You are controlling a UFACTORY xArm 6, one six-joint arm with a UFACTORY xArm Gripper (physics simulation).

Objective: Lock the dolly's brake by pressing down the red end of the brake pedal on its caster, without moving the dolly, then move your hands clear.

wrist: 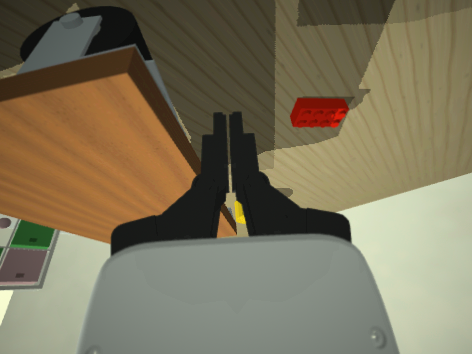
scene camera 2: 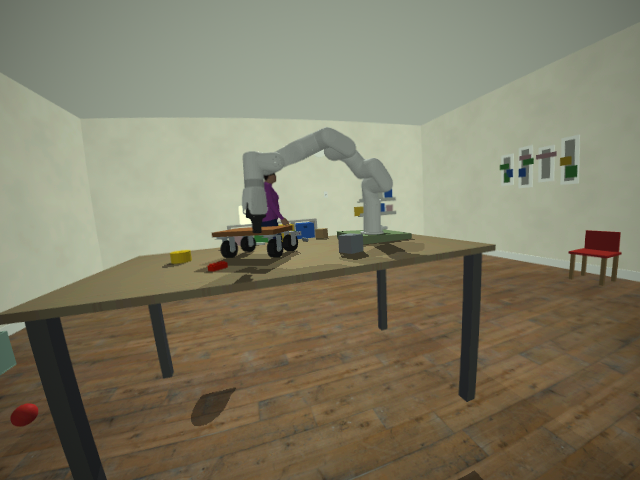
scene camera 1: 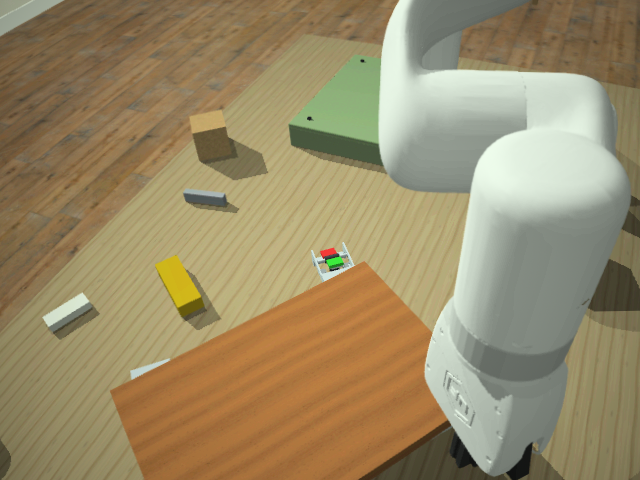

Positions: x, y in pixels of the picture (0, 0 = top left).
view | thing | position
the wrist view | my gripper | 228, 128
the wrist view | dolly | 98, 143
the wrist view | red brick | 308, 112
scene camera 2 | my gripper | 257, 233
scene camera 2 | dolly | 229, 248
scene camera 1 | my gripper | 469, 454
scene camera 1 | dolly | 335, 375
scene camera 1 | tan cube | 209, 132
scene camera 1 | white bar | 73, 308
